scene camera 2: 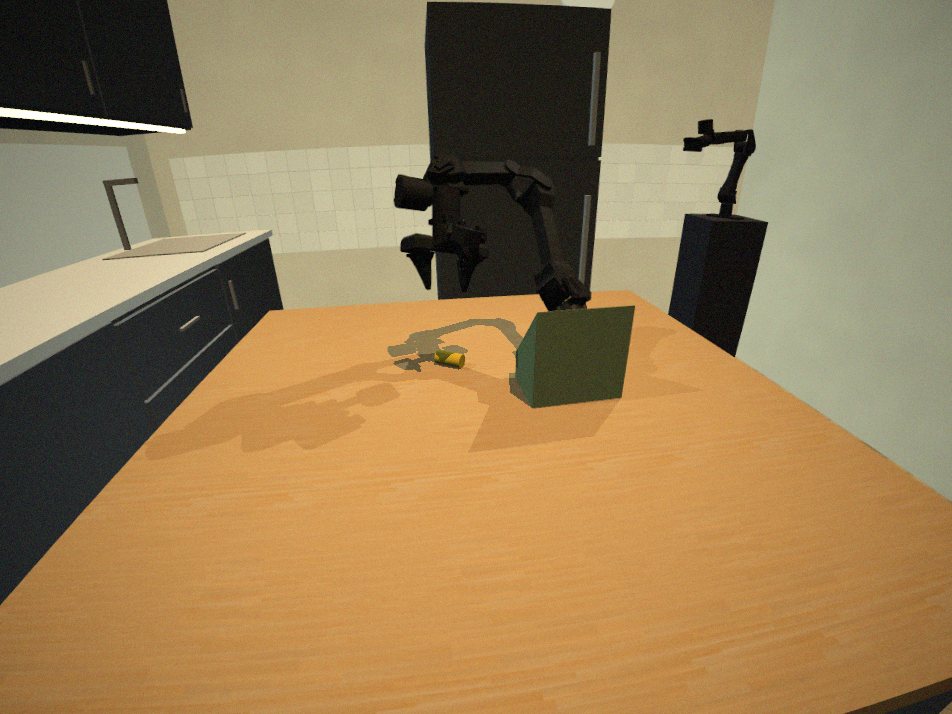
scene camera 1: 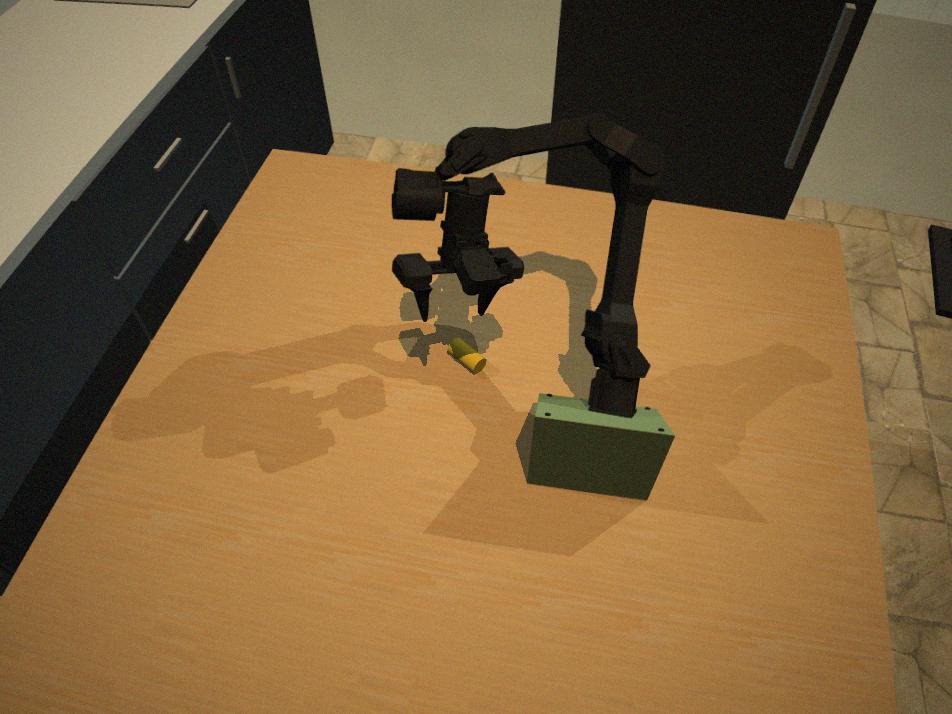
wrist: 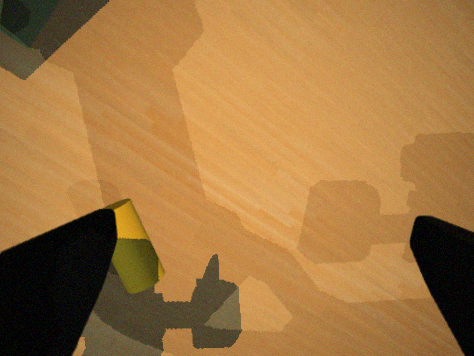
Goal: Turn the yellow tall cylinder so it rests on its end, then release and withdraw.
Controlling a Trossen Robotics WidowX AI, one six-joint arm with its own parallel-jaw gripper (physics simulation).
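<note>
The yellow tall cylinder (scene camera 1: 466, 355) (scene camera 2: 449, 358) (wrist: 134, 250) lies on its side on the wooden table (scene camera 1: 461, 607) (scene camera 2: 461, 553) (wrist: 300, 100), partly in the arm's shadow. My gripper (scene camera 1: 453, 316) (scene camera 2: 446, 289) (wrist: 265, 226) is open and empty, pointing down, and hangs well above the table. In the wrist view the cylinder shows beside the left fingertip, which hides a part of its side; the right finger is far from it.
The arm's green base block (scene camera 1: 599, 457) (scene camera 2: 580, 357) (wrist: 25, 22) stands to the right of the cylinder in the scene views. A dark cabinet with a pale countertop (scene camera 1: 99, 84) (scene camera 2: 92, 284) runs along the left. A dark fridge (scene camera 1: 684, 99) (scene camera 2: 507, 84) stands behind the table.
</note>
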